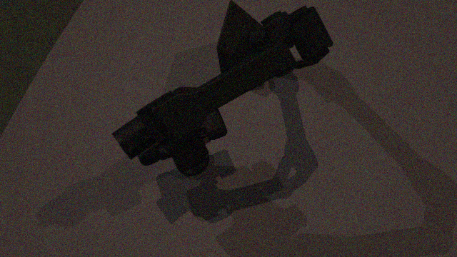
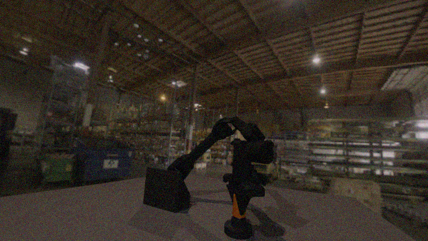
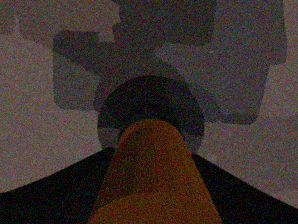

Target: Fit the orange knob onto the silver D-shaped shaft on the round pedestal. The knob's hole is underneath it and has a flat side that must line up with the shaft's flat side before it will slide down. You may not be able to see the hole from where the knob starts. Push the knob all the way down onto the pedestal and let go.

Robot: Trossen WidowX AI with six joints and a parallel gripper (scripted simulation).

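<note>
Right now my gripper tip is 30 mm above the round dark pedestal. The rest, counted from my gripper tip: orange knob (30 mm above).
</note>
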